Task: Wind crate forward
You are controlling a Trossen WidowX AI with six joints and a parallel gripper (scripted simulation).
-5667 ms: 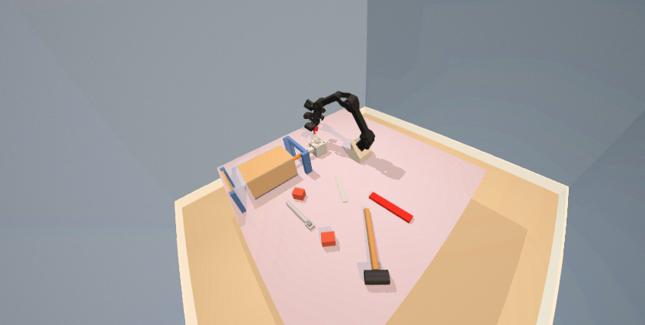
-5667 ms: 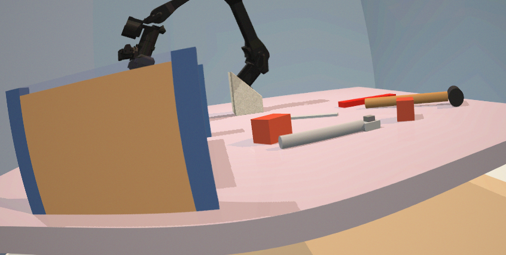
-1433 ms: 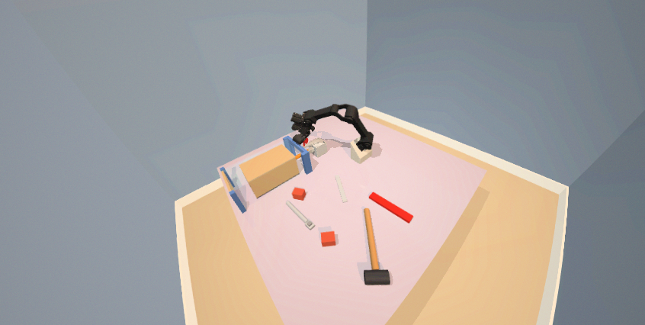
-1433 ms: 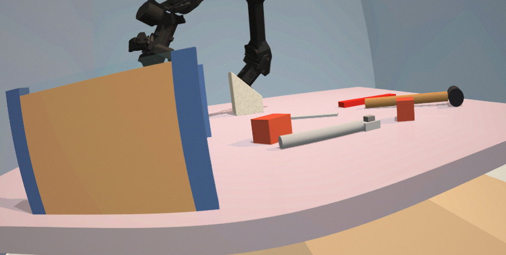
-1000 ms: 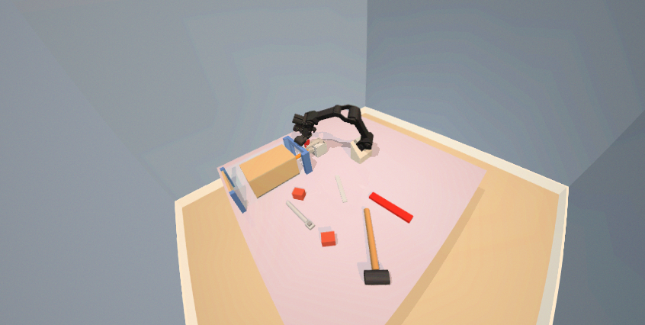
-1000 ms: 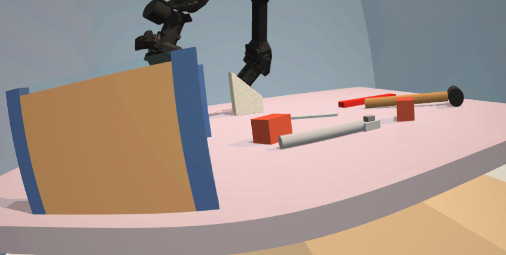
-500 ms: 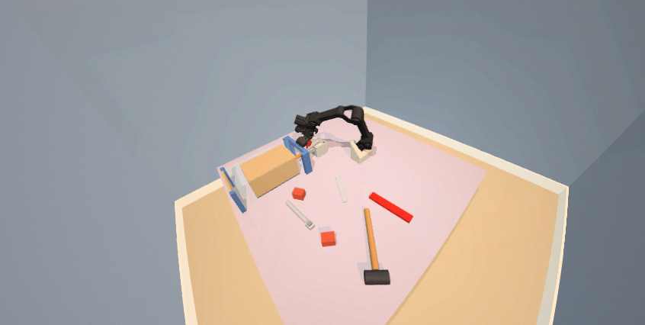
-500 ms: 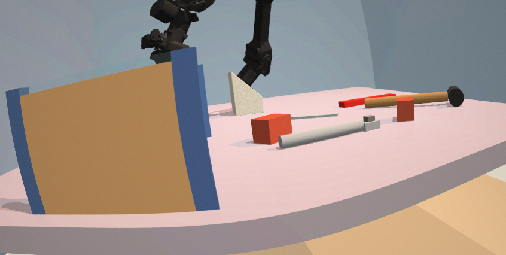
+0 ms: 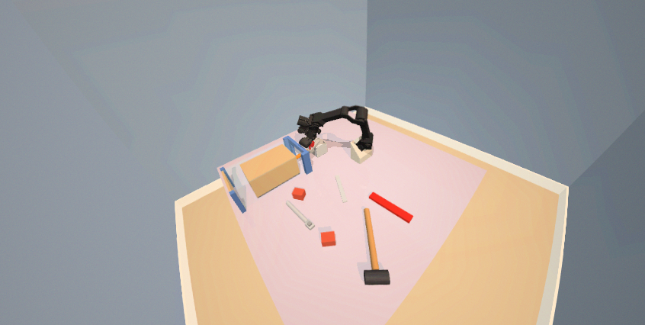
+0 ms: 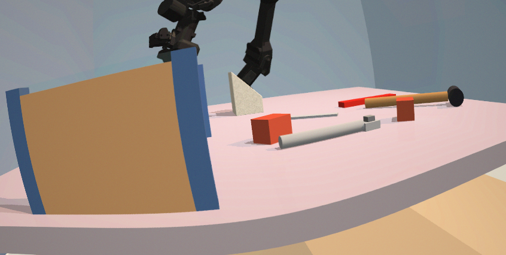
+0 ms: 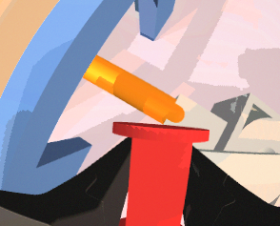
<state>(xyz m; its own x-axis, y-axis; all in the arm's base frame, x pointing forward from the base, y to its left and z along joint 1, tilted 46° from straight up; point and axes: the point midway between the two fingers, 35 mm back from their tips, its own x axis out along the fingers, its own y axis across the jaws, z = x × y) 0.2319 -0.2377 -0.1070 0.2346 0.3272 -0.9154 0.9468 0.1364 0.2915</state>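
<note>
My gripper tip is now 40 mm past the pale crank arm and 30 mm above it. From my gripper tip the other things lie so: red knob: 20 mm to the left; then pale winch: 120 mm behind, 100 mm below, 20 mm to the right; then blue frame: 60 mm ahead, 40 mm to the right, 30 mm below.
</note>
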